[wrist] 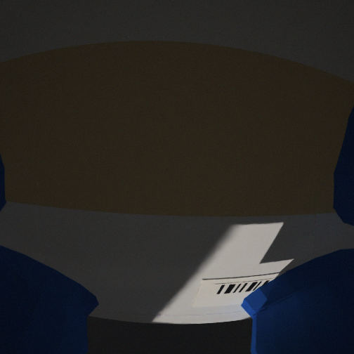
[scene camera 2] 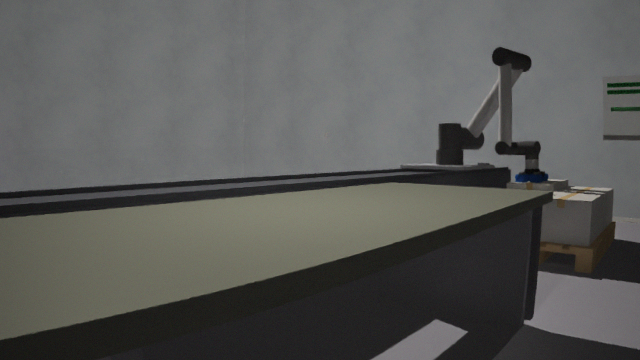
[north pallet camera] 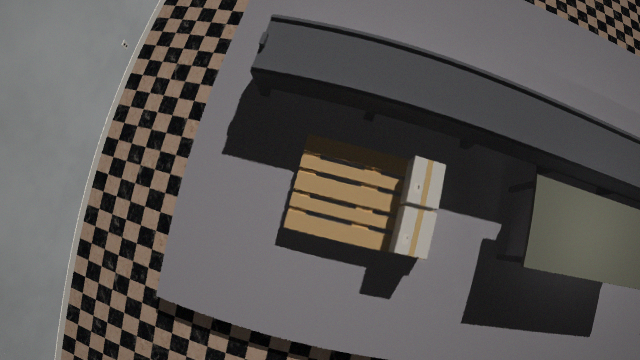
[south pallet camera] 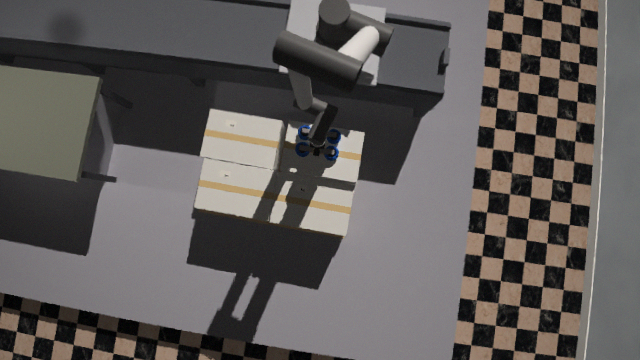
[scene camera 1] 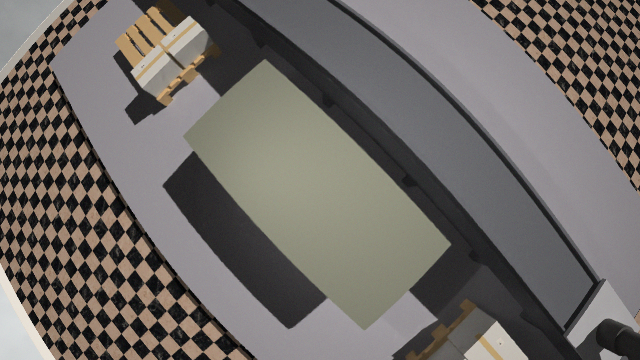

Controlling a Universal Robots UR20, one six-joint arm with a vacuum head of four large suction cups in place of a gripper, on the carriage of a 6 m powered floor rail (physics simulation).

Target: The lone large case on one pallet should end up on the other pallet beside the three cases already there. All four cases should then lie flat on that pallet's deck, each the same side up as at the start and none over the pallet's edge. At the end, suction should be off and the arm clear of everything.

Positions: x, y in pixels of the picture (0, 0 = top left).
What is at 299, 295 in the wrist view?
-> The suction head.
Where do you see a pallet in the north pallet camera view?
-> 366, 197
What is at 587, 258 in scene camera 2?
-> A pallet.
